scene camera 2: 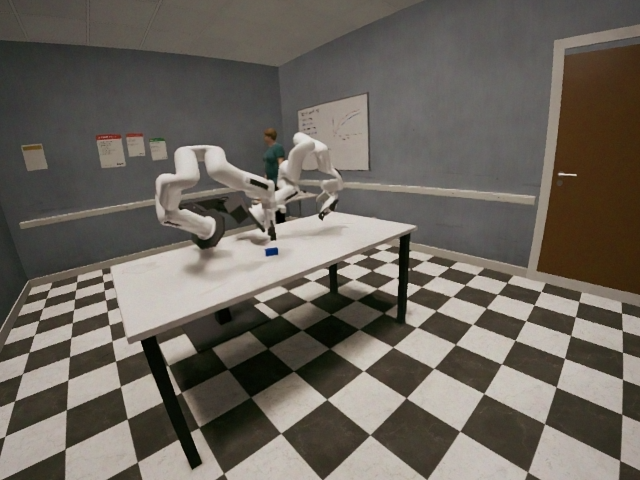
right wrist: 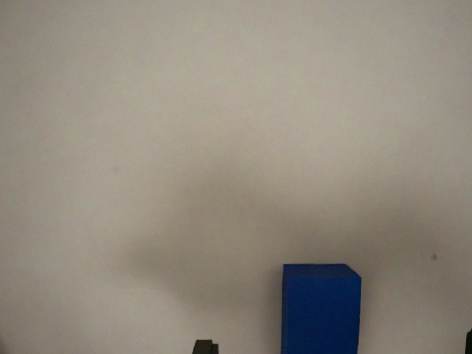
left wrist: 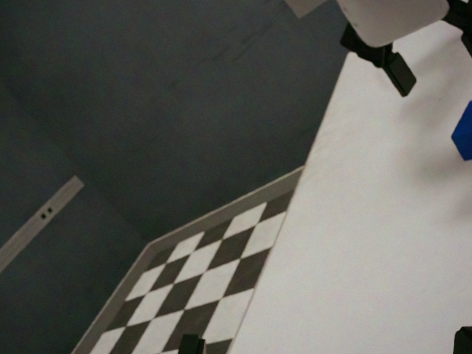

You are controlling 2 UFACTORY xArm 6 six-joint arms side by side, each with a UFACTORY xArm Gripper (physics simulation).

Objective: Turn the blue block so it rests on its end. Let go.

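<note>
The blue block [scene camera 2: 271,251] [left wrist: 466,134] [right wrist: 321,315] lies on a long side on the white table [scene camera 2: 170,299] [left wrist: 325,275] [right wrist: 100,100]. In the right wrist view it is at the bottom, partly cut off. My right gripper [scene camera 2: 272,235] [left wrist: 446,77] [right wrist: 337,345] is open and empty, with its fingers apart on either side of the block's line, close to it and above the table. My left gripper [scene camera 2: 323,214] [left wrist: 327,345] is open and empty, above the table's far part, away from the block.
The right arm [scene camera 2: 200,167] stands on a dark round base at the table's rear edge. The left arm [scene camera 2: 292,167] rises farther back. A person in a green top [scene camera 2: 273,157] stands behind the table, near the whiteboard [scene camera 2: 356,142].
</note>
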